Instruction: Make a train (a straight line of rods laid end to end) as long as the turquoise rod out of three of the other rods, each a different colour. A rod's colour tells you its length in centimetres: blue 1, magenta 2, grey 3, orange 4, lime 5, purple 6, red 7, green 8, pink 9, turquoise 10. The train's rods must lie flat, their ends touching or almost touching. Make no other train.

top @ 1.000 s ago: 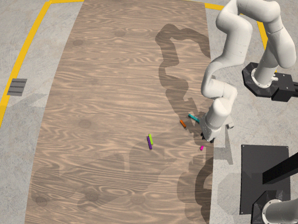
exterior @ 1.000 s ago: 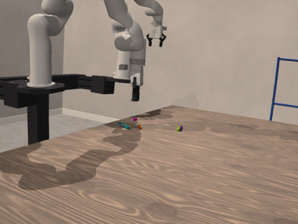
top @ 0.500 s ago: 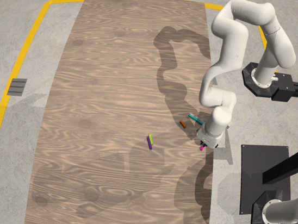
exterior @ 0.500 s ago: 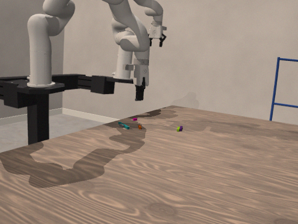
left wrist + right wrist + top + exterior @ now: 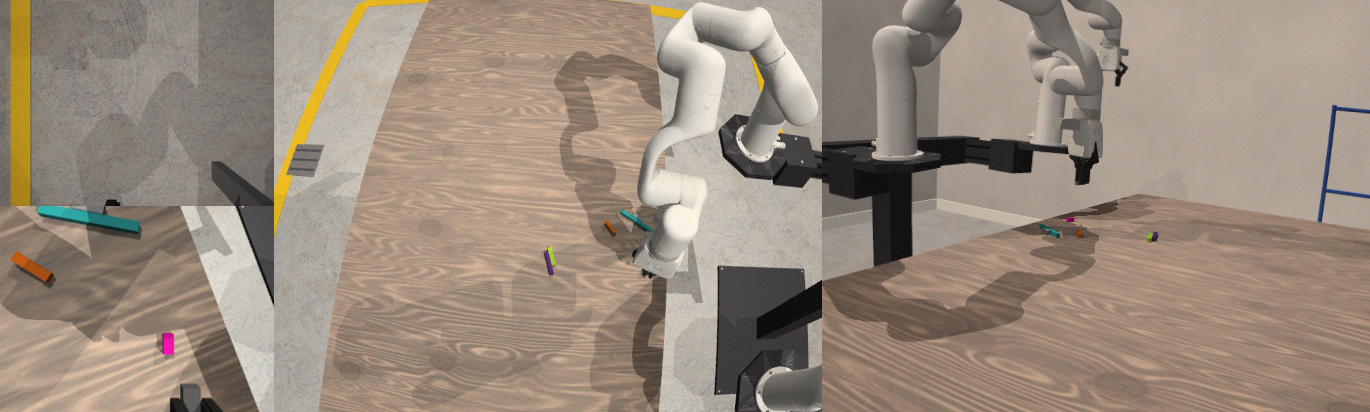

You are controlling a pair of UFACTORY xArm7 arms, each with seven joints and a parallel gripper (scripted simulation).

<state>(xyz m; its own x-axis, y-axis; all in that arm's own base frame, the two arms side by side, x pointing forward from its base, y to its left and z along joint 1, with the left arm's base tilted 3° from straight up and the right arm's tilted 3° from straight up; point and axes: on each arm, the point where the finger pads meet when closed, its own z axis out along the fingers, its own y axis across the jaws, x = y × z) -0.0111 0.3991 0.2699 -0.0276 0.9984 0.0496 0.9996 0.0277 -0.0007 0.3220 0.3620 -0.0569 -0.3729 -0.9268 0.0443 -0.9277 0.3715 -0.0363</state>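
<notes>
Right now the magenta rod is 120 mm below my right hand, 30 mm to the right of it and 10 mm behind it. Round my right hand: turquoise rod 180 mm to the right, 120 mm below, 10 mm ahead; grey rod 190 mm to the right, 120 mm below, 10 mm ahead; orange rod 150 mm to the right, 120 mm below, 80 mm ahead.
</notes>
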